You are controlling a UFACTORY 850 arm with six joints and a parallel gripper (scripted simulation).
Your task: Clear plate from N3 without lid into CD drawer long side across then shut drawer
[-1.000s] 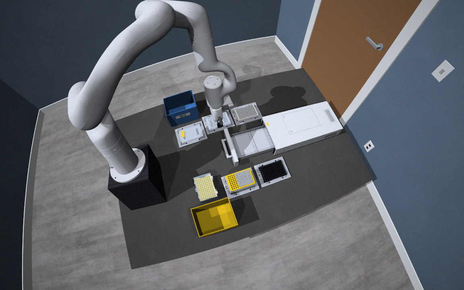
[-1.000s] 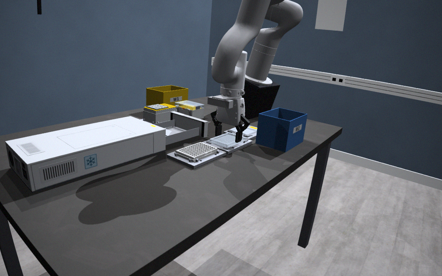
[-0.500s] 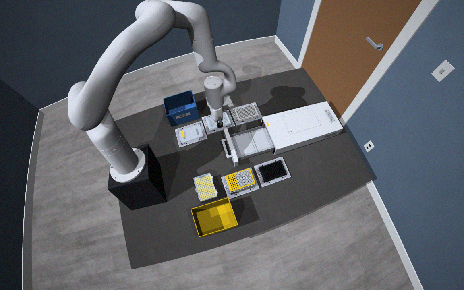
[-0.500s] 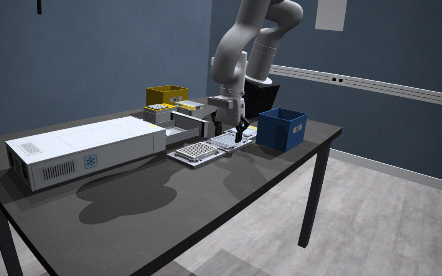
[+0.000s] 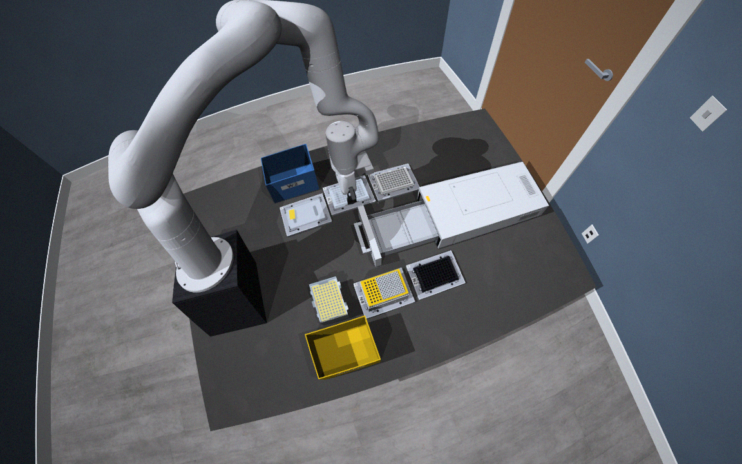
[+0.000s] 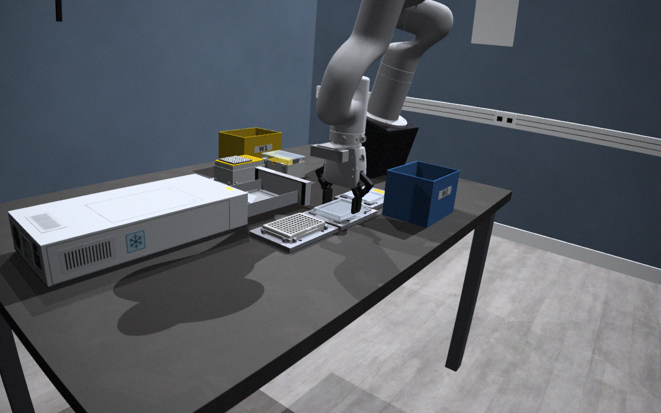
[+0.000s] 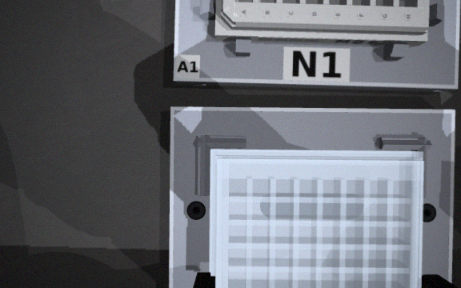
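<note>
The clear plate lies 1 cm below my hand. Round my hand: blue bin (19 cm behind, 13 cm to the left, 1 cm above); then flat lid (17 cm behind, 3 cm to the right, 2 cm below); then white well plate (17 cm ahead, 1 cm below).
</note>
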